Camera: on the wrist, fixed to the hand. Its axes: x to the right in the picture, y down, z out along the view.
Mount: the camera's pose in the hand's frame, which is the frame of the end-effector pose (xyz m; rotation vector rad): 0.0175 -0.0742 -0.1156 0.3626 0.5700 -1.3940
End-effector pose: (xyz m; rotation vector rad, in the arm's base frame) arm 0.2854 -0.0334 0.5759 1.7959 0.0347 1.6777
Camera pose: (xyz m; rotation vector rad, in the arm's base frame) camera 0.2157 0.0833 0.5497 0.8912 1.5154 1.0121
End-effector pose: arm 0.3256 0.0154 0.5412 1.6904 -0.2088 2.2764
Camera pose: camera 0.2396 0.1217 0.5190 0.6849 1.1617 1.5191
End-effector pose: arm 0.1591 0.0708 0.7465 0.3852 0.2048 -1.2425
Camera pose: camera 0.1008 0.0809 0.6213 0.9953 0.8331 -2.5307
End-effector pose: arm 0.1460 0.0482 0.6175 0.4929 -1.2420 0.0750
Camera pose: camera 0.2780 0.0243 0.5830 1.4407 -0.1343 -0.7052
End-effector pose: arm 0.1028 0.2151 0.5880 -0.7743 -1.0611 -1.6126
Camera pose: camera 0.0286 0.1100 0.5368 0.8903 -1.4595 -2.3765
